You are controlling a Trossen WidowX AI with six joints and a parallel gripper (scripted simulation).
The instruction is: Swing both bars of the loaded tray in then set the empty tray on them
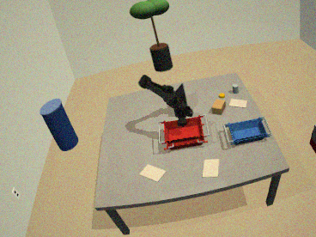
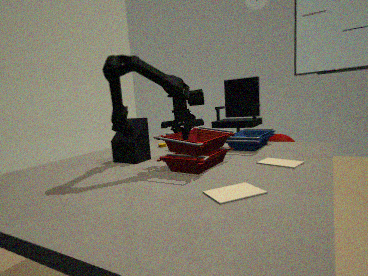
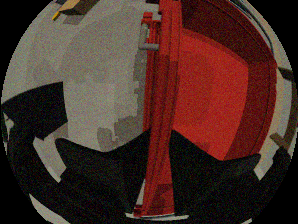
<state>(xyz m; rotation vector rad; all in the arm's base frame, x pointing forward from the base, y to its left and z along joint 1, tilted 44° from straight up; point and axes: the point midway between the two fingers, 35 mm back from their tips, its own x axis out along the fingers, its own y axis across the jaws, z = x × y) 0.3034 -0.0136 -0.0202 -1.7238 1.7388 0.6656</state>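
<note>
The red tray lies 70 mm ahead of my gripper tip and 20 mm above it. Also, from my gripper tip: grey cylinder: 420 mm behind, 520 mm to the left, 60 mm below; small yellow piece: 390 mm behind, 380 mm to the left, 80 mm below; tan block: 220 mm behind, 310 mm to the left, 60 mm below.
</note>
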